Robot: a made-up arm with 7 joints.
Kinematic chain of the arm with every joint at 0, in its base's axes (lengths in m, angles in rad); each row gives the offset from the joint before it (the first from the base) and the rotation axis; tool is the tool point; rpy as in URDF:
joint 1: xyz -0.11 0 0.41 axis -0.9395 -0.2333 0.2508
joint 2: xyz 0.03 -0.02 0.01 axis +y
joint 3: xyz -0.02 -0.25 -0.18 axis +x
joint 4: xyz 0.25 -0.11 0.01 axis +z
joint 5: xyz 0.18 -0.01 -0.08 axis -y
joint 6: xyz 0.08 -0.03 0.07 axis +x
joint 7: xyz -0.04 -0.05 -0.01 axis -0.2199 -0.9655 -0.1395
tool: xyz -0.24 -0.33 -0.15 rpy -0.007 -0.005 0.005
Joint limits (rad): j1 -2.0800..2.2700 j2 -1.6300..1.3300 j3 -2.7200..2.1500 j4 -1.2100..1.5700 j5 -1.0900..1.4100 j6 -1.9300..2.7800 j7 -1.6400..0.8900
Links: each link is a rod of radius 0.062 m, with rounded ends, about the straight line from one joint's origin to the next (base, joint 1, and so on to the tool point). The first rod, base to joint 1, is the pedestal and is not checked.
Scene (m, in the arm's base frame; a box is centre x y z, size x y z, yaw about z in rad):
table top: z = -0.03
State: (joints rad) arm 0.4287 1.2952 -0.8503 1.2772 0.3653 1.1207 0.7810
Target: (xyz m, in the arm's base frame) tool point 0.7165 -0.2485 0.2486
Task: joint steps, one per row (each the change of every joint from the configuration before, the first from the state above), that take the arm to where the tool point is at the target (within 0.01 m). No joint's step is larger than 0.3 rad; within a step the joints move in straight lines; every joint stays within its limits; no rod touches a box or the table.
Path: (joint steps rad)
1: 0.2231 -0.2484 0.1720 0.0229 0.1930 0.0060 -0.0707
2: 0.2230 -0.2485 0.1720 0.0229 0.1930 0.0060 -0.0706
3: 0.2231 -0.2484 0.1719 0.0229 0.1930 0.0060 -0.0707
4: 0.2231 -0.2484 0.1720 0.0228 0.1930 0.0060 -0.0706
5: -0.2170 -0.1451 -0.0692 -0.1269 -0.0121 -0.1413 0.1305
6: -0.2171 -0.1451 -0.0692 -0.1269 -0.0120 -0.1413 0.1306
7: -0.2170 -0.1451 -0.0693 -0.1269 -0.0120 -0.1412 0.1305

